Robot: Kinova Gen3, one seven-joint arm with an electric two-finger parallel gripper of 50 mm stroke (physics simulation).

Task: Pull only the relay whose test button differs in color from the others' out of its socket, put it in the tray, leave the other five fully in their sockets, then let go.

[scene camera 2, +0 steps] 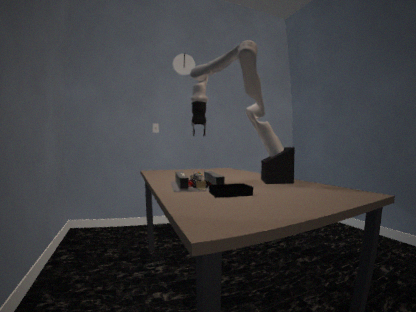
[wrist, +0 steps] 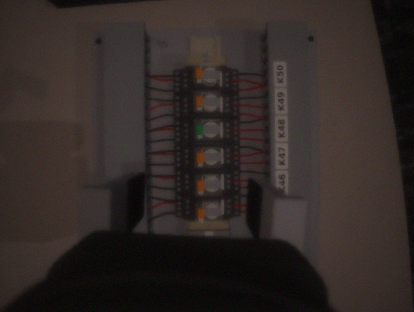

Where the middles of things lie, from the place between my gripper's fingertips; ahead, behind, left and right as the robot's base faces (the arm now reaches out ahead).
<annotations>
The panel [wrist: 241, 46] lies 260 mm below my hand and 10 mm ahead of it.
</annotations>
